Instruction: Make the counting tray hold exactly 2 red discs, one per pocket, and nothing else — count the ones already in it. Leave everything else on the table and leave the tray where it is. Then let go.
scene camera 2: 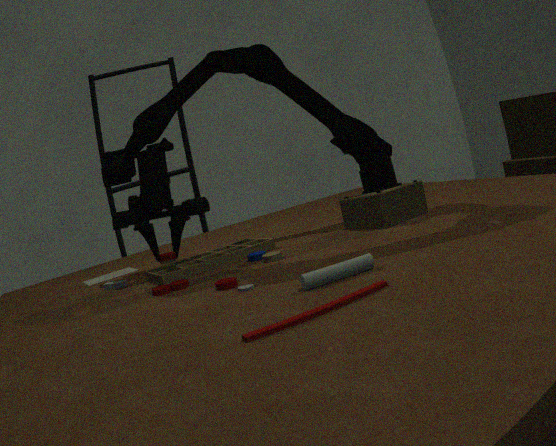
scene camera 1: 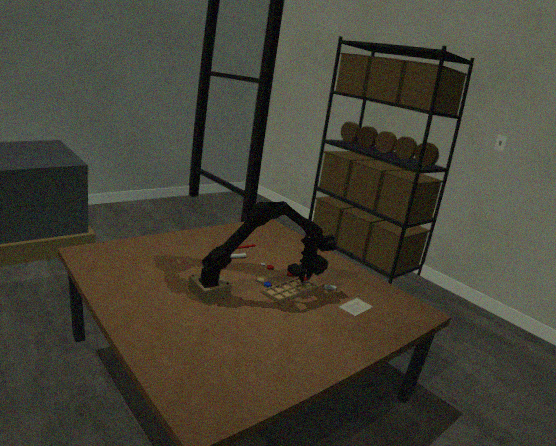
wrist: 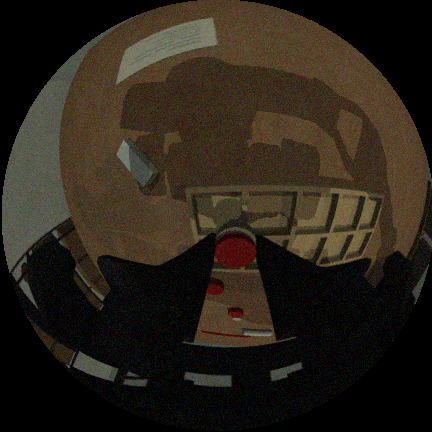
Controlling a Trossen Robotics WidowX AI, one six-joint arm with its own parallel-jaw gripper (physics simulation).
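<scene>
My gripper (scene camera 1: 304, 279) (scene camera 2: 167, 260) (wrist: 234, 238) is shut on a red disc (scene camera 2: 168, 256) (wrist: 235, 252) and holds it low over one end of the counting tray (scene camera 2: 165, 275) (wrist: 270, 188). In the wrist view the pockets in the far row and at the right show no disc; a round dark patch in the far left pocket looks like shadow. The pocket below the held disc is partly hidden. Two red discs (scene camera 2: 161, 290) (scene camera 2: 180, 285) lie close together on the table beside the tray. Another red disc (scene camera 1: 270, 267) (scene camera 2: 226, 283) (wrist: 235, 312) lies apart from them.
A blue disc (scene camera 1: 268, 284) (scene camera 2: 256, 256) and a beige disc (scene camera 2: 273, 256) lie beside the tray. A small white disc (scene camera 2: 245, 287), a white cylinder (scene camera 2: 337, 271), a red rod (scene camera 2: 315, 311), a grey block (scene camera 2: 115, 284) (wrist: 137, 165) and a paper sheet (scene camera 1: 355, 306) (wrist: 170, 45) lie on the table.
</scene>
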